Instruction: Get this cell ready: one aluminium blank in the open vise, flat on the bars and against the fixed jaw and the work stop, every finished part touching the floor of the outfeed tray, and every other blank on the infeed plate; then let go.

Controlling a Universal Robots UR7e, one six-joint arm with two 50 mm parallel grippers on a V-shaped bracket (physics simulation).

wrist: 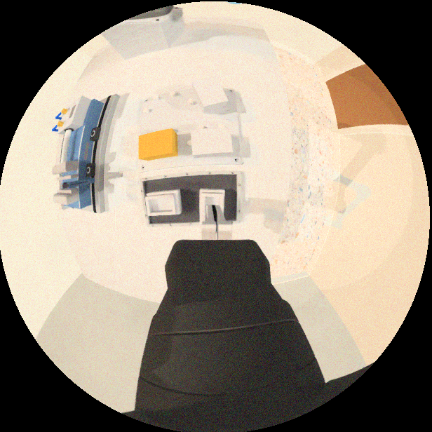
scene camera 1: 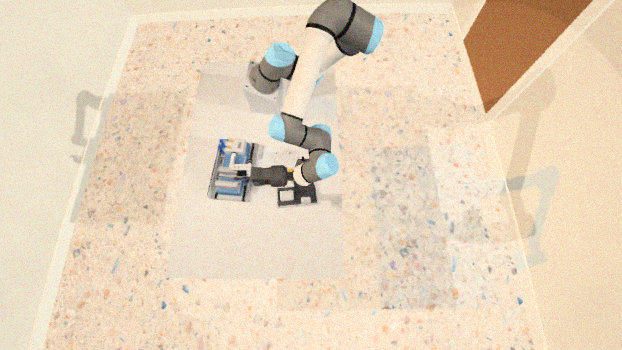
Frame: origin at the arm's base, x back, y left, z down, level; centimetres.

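Seen in the pictures: arm's base at its link origin: [scene camera 1: 263,80].
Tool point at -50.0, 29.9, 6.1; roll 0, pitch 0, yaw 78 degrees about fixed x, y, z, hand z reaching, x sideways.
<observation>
Pixels of each thing's middle, then the offset from my tool point to it, as dx, dy, dz. "pt": a spot on its surface instead.
- dark outfeed tray at a spot on its surface: [scene camera 1: 298,200] pt -2.7, -3.1, +9.0
- blue vise at the middle of its body: [scene camera 1: 232,167] +6.7, -36.4, +4.6
In the wrist view my downward gripper [wrist: 216,223] is shut, with a thin dark slit between the fingers. It hangs above a pale hollow part [wrist: 212,192] at the right of the dark outfeed tray [wrist: 190,209] [scene camera 1: 298,200]. A second hollow part [wrist: 176,200] lies at the tray's left. Two pale blanks, one [wrist: 212,142] nearer and one [wrist: 210,93] farther, stand on the infeed plate [wrist: 150,163]. The blue vise [wrist: 96,111] [scene camera 1: 230,191] stands with a gap between its jaws. The scene view hides my downward fingertips and does not show clearly what lies between the jaws.
A yellow block [wrist: 158,144] stands at the left of the infeed plate. In the scene view the other gripper on the bracket [scene camera 1: 269,176] points left, its fingers over the vise; their opening is unclear. The robot base [scene camera 1: 263,80] stands behind the fixtures.
</observation>
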